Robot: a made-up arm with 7 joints.
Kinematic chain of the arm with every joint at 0, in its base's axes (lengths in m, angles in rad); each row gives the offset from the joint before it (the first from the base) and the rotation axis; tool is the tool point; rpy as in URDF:
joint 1: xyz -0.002 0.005 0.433 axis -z
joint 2: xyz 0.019 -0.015 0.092 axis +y
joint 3: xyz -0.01 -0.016 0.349 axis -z
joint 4: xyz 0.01 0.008 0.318 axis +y
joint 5: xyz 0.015 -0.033 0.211 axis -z
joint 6: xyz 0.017 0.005 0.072 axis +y
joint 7: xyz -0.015 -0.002 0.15 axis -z
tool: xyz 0.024 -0.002 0.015 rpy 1.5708 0 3.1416
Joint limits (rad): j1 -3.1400..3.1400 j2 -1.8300..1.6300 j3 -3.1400..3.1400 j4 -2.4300..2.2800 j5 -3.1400..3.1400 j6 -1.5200..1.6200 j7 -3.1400..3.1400
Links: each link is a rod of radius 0.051 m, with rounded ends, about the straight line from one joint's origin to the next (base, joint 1, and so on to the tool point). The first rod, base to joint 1, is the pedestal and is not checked.
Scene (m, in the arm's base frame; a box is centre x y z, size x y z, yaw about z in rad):
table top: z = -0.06
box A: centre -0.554 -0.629 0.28 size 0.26 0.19 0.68 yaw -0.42
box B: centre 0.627 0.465 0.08 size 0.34 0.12 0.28 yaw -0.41
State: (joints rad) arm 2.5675 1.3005 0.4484 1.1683 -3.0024 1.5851 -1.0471
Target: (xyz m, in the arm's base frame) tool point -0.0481 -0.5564 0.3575
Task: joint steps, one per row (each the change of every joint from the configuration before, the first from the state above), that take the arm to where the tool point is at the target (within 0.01 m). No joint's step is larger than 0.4 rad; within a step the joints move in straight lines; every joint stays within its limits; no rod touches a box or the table.
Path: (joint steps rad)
1: -0.0573 -0.3435 -0.1876 0.1853 0.0692 0.0058 0.2207
2: -0.0572 -0.3434 -0.1875 0.1853 0.0693 0.0058 0.2206
3: -0.0573 -0.3435 -0.1876 0.1853 0.0692 0.0059 0.2207
4: -0.0572 -0.3435 -0.1875 0.1852 0.0692 0.0058 0.2207
5: -0.0573 -0.3434 -0.1876 0.1853 0.0693 0.0058 0.2207
6: -0.0572 -0.3435 -0.1875 0.1853 0.0692 0.0058 0.2206
7: -0.0606 0.3524 0.1089 0.0000 0.1328 -0.0596 -0.2087
8: -0.0606 0.3524 0.1089 0.0000 0.1327 -0.0596 -0.2087
9: -0.0606 0.3523 0.1089 0.0000 0.1328 -0.0596 -0.2087
10: -0.0606 0.3524 0.1089 0.0000 0.1328 -0.0596 -0.2087
11: -0.0606 0.3524 0.1089 0.0000 0.1328 -0.0596 -0.2087
12: -0.0606 0.3524 0.1089 0.0000 0.1328 -0.0596 -0.2087

